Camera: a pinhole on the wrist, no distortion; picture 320 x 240 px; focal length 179.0 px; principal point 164.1 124.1 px. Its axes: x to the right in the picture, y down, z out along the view. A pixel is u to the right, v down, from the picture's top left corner.
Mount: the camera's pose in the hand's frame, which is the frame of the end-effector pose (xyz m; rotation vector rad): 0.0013 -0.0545 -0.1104 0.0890 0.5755 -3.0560
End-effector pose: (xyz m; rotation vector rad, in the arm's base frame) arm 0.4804 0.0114 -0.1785 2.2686 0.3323 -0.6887
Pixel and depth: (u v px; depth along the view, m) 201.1 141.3 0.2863
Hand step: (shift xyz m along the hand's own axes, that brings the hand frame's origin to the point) -0.0711 -0.1855 0.1422
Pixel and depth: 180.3 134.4 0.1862
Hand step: -0.0245 -0.1326 0.0578
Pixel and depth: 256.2 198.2 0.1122
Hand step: -0.0601 -0.1397 -0.0265
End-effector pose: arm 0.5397 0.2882 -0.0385 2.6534 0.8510 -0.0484
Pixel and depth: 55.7 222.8 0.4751
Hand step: 0.2750 -0.4659 0.2543
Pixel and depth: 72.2 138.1 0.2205
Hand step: 0.1038 -0.1487 0.0954
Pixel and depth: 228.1 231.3 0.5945
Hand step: -0.2264 -0.6067 0.3002
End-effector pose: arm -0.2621 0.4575 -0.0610 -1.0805 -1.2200 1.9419
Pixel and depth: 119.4 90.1 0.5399
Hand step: 0.1044 -0.1530 0.4372
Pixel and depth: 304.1 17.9 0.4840
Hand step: -0.4126 0.0292 0.4204
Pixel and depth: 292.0 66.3 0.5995
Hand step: -0.4643 -0.1010 0.4908
